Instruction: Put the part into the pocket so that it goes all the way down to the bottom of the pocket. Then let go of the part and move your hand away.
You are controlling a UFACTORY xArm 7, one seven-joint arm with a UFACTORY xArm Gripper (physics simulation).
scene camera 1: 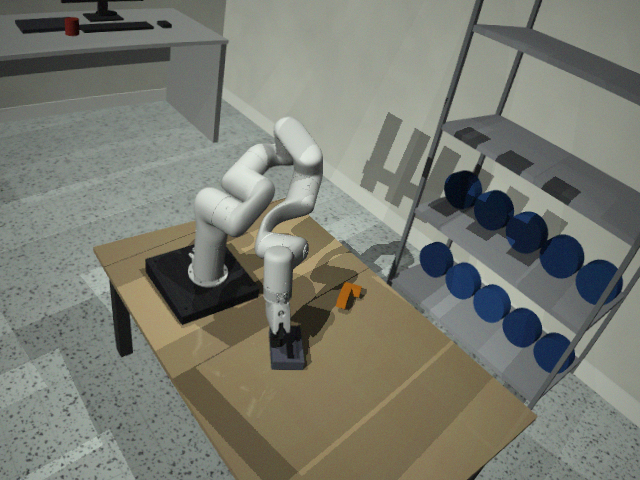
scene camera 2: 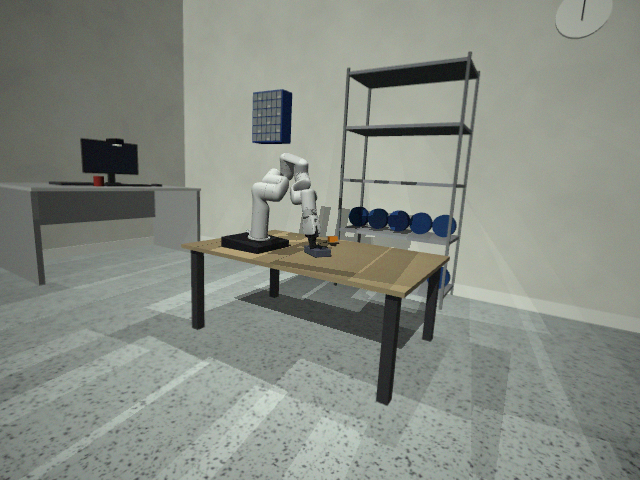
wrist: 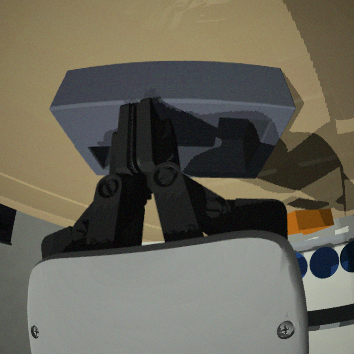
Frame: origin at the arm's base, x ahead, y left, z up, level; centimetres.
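Seen in the pictures: gripper, fingertip midpoint: (scene camera 1: 276, 345) (scene camera 2: 313, 248) (wrist: 144, 118); arm's base at its link origin: (scene camera 1: 207, 273) (scene camera 2: 258, 238).
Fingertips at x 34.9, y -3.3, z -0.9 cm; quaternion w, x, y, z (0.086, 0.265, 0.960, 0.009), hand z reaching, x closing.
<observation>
Pixels of each thing's top centre, then the offset from my fingertips to it. Level surfaces: height alone.
- orange L-shaped piece at its top centre: (wrist: 304, 235) (scene camera 1: 350, 291) (scene camera 2: 333, 235) dx -0.3, dy +33.5, dz +2.1 cm
- pocket block at its top centre: (wrist: 170, 148) (scene camera 1: 287, 342) (scene camera 2: 317, 247) dx +1.2, dy +3.2, dz -0.1 cm
- wooden table at its surface level: dz -3.7 cm
The part, an orange L-shaped piece (scene camera 1: 347, 295) (scene camera 2: 332, 239) (wrist: 311, 221), lies on the table outside the pocket, toward the shelf side and apart from the gripper. The pocket block (scene camera 1: 287, 364) (scene camera 2: 321, 253) (wrist: 175, 85) is dark blue-grey and stands on the table. Its recess shows partly in the wrist view, in shadow and partly hidden by the fingers. My gripper (scene camera 1: 281, 341) (scene camera 2: 312, 245) (wrist: 144, 118) is shut with its fingertips together and holds nothing. The fingertips are at the pocket block, over or in its recess; their exact depth is hidden.
The arm's black base plate (scene camera 1: 180, 304) (scene camera 2: 237, 246) sits on the wooden table (scene camera 1: 361, 387) (scene camera 2: 413, 260). A grey shelf rack (scene camera 1: 454, 82) (scene camera 2: 344, 113) with blue discs stands behind the table. A desk (scene camera 1: 199, 67) (scene camera 2: 175, 206) with a monitor and a red cup (scene camera 1: 71, 26) (scene camera 2: 98, 180) stands farther off.
</observation>
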